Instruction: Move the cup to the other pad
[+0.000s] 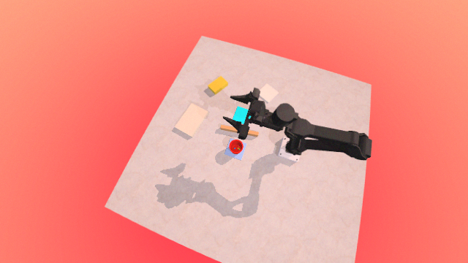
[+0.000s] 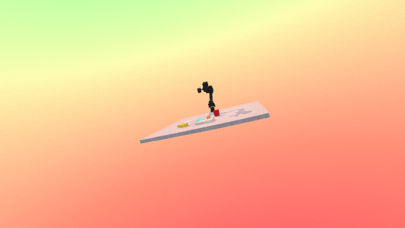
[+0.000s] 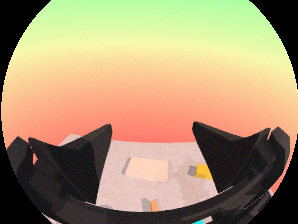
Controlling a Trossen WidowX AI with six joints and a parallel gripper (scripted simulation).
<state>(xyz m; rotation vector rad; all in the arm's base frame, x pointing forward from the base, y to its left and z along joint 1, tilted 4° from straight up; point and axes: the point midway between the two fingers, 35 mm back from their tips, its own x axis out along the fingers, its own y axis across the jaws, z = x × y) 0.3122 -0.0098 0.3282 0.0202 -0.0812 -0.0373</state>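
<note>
Now: gripper tip 60 mm past the red cup, 70 mm to the right of it and 320 mm above it. Also, from my gripper tip: orange bar: 50 mm behind, 40 mm to the right, 350 mm below; then light blue pad: 60 mm behind, 70 mm to the left, 370 mm below; then cyan pad: 40 mm behind, 140 mm to the right, 370 mm below.
</note>
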